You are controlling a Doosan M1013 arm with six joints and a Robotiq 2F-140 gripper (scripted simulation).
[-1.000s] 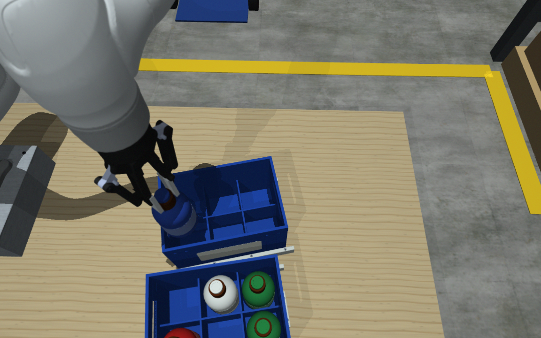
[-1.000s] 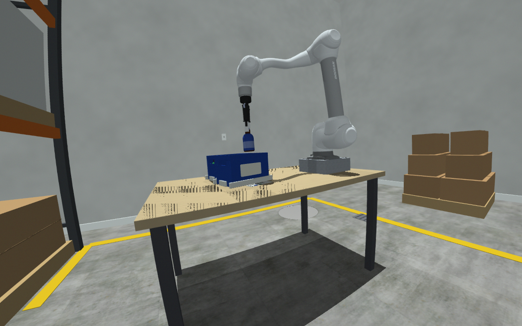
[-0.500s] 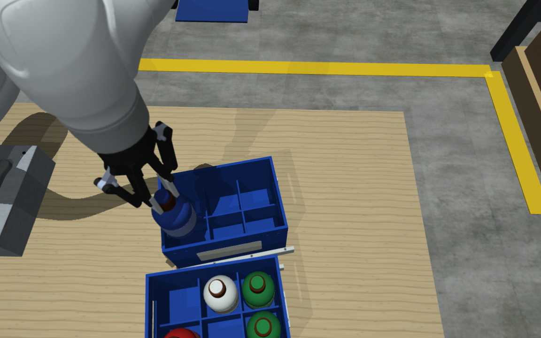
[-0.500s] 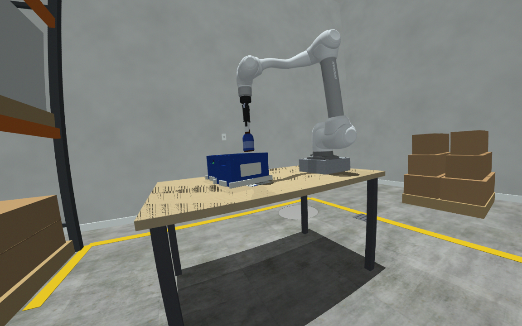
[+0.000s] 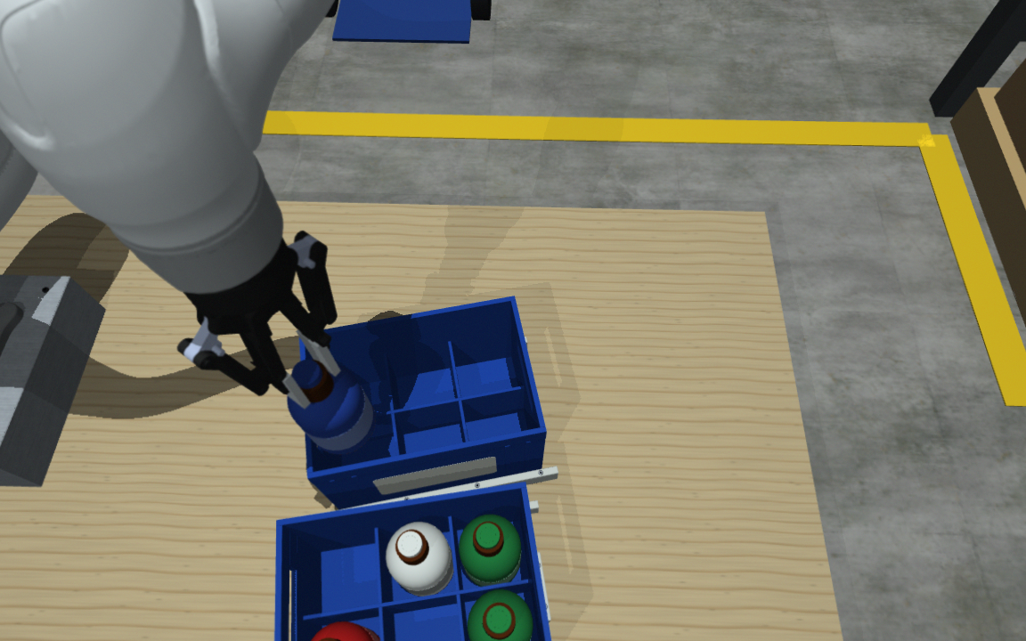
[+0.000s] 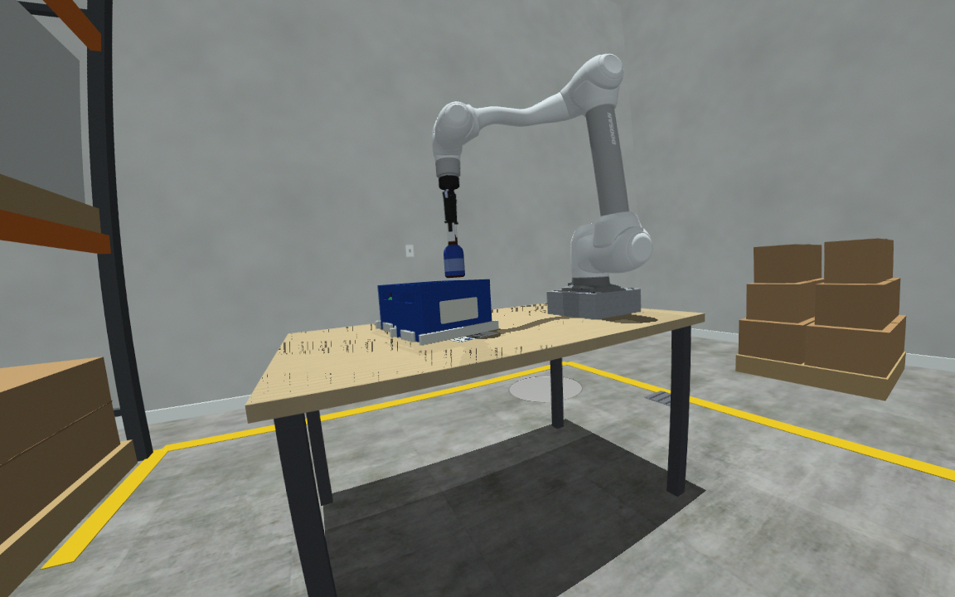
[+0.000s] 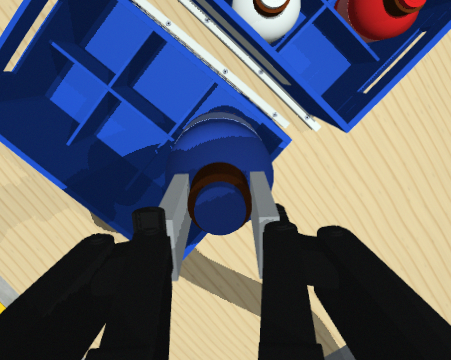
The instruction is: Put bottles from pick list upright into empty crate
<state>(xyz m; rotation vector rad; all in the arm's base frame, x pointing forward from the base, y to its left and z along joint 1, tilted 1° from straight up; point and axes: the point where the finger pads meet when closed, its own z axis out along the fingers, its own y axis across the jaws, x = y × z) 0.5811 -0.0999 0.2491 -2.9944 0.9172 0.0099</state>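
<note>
My gripper is now 80 mm above the blue bottle. From my hand the other things lie so: pick list: 30 mm ahead, 190 mm to the left, 350 mm below; then white bottle: 90 mm ahead, 120 mm to the right, 260 mm below; then red bottle: 10 mm ahead, 230 mm to the right, 260 mm below.
</note>
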